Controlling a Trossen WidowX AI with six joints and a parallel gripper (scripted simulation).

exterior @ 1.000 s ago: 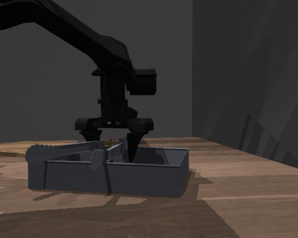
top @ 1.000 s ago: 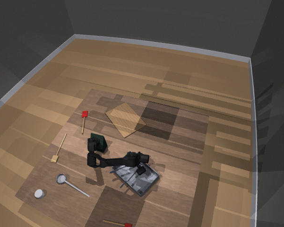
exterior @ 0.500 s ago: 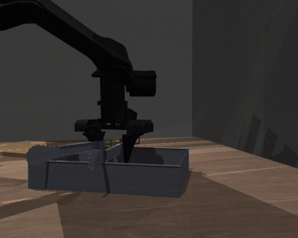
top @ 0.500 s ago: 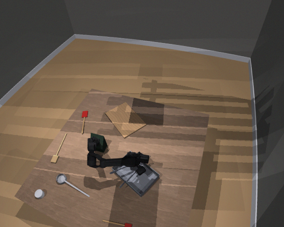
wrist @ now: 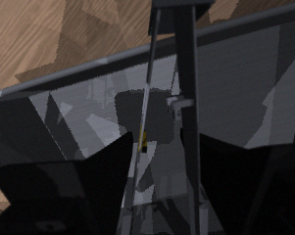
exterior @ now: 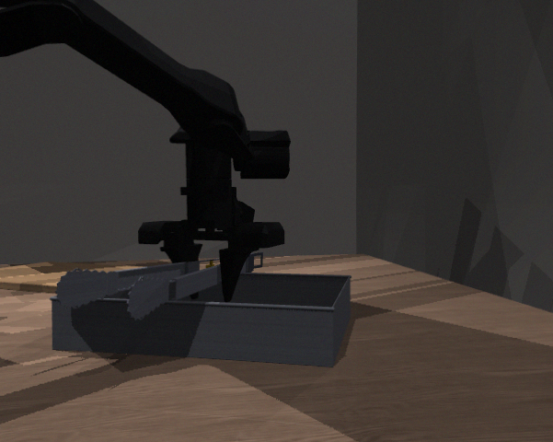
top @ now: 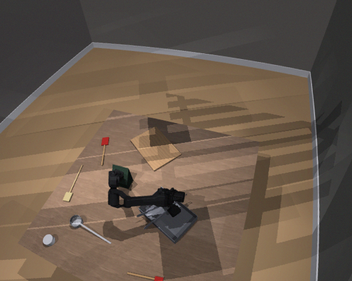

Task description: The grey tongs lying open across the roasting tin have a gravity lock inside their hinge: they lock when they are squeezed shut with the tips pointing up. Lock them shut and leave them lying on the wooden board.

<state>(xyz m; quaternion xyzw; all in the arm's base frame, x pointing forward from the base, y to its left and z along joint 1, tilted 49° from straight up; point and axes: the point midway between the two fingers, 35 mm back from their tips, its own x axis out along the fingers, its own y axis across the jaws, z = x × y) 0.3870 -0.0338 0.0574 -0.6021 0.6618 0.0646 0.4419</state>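
My gripper tip is now 40 mm to the left of the roasting tin and 10 mm short of it. The rest, counted from my gripper tip: wooden board 420 mm to the left, 300 mm behind, 20 mm below; red spatula 680 mm behind, 280 mm to the left, 20 mm below.
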